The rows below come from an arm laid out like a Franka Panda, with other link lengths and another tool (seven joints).
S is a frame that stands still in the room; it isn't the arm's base.
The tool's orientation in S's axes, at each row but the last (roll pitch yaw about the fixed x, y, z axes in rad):
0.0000, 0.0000, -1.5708
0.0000, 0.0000, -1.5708
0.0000, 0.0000, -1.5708
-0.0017, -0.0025, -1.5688
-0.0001, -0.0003, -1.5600
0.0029, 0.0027, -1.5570
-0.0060, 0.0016, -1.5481
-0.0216, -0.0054, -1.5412
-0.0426, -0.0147, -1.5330
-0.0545, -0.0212, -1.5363
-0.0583, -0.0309, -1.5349
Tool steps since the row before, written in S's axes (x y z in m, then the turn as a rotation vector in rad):
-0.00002, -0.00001, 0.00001, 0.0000, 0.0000, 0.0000
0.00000, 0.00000, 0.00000, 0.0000, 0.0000, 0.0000
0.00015, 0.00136, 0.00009, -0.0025, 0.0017, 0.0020
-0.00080, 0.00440, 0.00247, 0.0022, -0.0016, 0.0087
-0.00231, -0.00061, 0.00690, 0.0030, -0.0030, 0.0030
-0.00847, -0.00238, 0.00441, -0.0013, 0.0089, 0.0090
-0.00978, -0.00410, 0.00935, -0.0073, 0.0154, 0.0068
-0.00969, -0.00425, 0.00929, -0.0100, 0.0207, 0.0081
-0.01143, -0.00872, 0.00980, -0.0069, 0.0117, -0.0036
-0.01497, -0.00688, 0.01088, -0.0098, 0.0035, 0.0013
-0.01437, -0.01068, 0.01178, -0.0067, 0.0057, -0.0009
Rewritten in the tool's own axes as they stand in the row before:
0.00001, -0.00002, 0.00001, 0.0000, 0.0000, 0.0000
0.00000, 0.00000, 0.00000, 0.0000, 0.0000, 0.0000
-0.00136, 0.00015, 0.00009, -0.0017, -0.0025, 0.0020
-0.00440, -0.00080, 0.00248, 0.0016, 0.0022, 0.0087
0.00059, -0.00232, 0.00690, 0.0030, 0.0030, 0.0030
0.00225, -0.00849, 0.00444, -0.0089, -0.0012, 0.0090
0.00386, -0.00993, 0.00930, -0.0156, -0.0070, 0.0067
0.00401, -0.01001, 0.00905, -0.0209, -0.0096, 0.0080
0.00843, -0.01215, 0.00917, -0.0120, -0.0063, -0.0037
0.00659, -0.01576, 0.00990, -0.0038, -0.0097, 0.0009
0.01052, -0.01539, 0.01058, -0.0060, -0.0064, -0.0011

